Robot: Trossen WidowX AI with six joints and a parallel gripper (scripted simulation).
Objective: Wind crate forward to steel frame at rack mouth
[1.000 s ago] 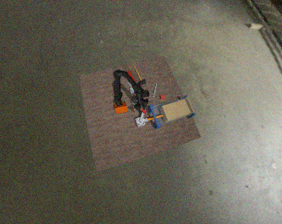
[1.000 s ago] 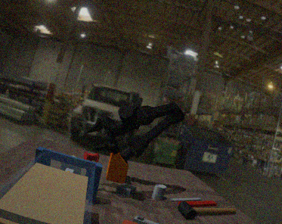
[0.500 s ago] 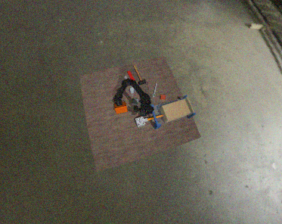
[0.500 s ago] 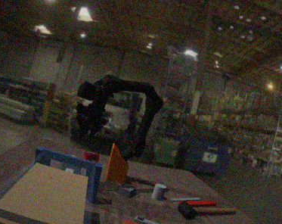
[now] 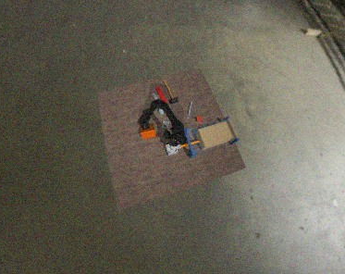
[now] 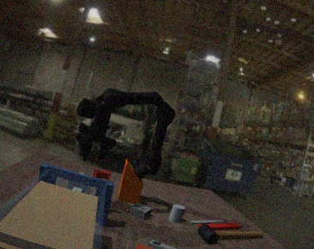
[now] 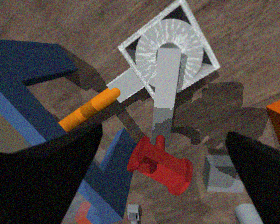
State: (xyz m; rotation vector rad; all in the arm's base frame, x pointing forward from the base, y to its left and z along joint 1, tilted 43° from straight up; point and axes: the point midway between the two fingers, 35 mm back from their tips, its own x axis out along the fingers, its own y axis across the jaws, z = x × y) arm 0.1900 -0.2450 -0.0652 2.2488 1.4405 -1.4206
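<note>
Right now my gripper tip is 80 mm above the winch handle, 20 mm to the right of it and 10 mm short of it. The rest, counted from my gripper tip: blue steel frame 120 mm ahead, 80 mm below, 40 mm to the right; then winch 160 mm below, 50 mm behind, 40 mm to the right; then red knob 50 mm to the left, 50 mm below, 30 mm ahead.
</note>
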